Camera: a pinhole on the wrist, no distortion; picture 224 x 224 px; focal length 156.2 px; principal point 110.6 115.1 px. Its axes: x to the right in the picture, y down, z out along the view. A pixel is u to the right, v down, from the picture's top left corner.
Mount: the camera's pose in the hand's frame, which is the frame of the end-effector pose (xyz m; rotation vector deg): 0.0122 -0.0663 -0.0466 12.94 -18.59 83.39
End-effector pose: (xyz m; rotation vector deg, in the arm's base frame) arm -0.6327 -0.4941 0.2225 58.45 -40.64 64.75
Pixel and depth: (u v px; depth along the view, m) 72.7 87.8 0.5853
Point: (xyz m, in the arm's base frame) -0.2091 -0.9283 0.3316
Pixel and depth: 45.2 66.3 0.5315
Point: -0.1329 -0.8410 0.3367
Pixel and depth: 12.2 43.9 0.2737
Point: -0.2786 -0.6276 0.2740
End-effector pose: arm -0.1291 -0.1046 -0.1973 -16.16 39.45 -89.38
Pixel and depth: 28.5 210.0 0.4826
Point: -0.2731 0.1337 0.3689
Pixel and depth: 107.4 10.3 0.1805
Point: -0.1908 -0.2546 -0.0407
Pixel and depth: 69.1 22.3 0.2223
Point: -0.2346 -0.2644 0.0133
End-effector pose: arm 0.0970 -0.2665 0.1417 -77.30 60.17 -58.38
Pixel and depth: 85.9 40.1 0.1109
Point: 0.1665 -0.3050 0.2664
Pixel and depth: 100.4 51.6 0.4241
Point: 0.4794 -0.3226 0.3854
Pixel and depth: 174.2 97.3 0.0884
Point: 0.1514 -0.2714 0.2041
